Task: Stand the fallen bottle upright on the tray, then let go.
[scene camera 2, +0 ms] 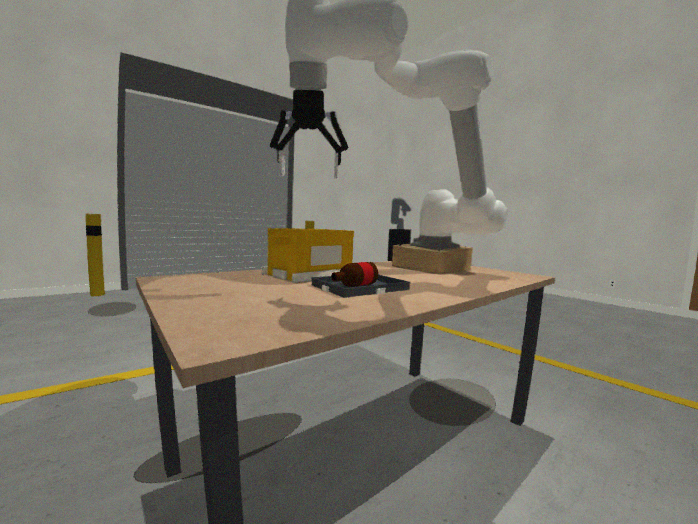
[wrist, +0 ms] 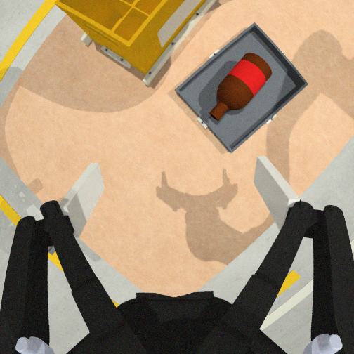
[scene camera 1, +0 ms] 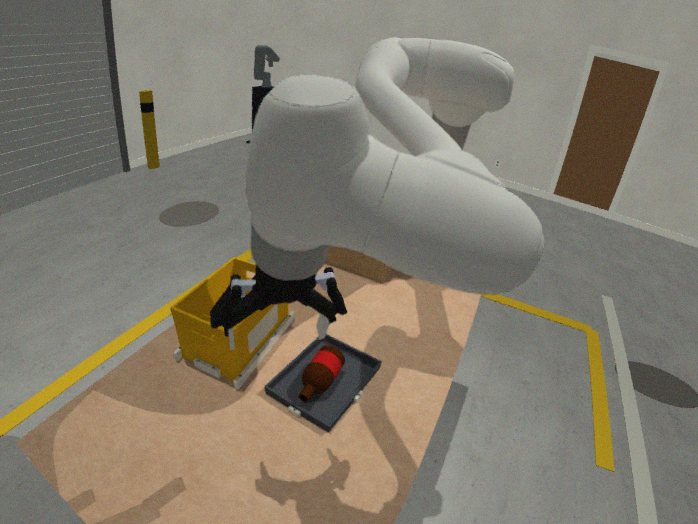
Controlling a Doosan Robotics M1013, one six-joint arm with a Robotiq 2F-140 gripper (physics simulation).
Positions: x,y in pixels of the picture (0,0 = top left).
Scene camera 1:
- my gripper: 276,337
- brown bottle: 320,373
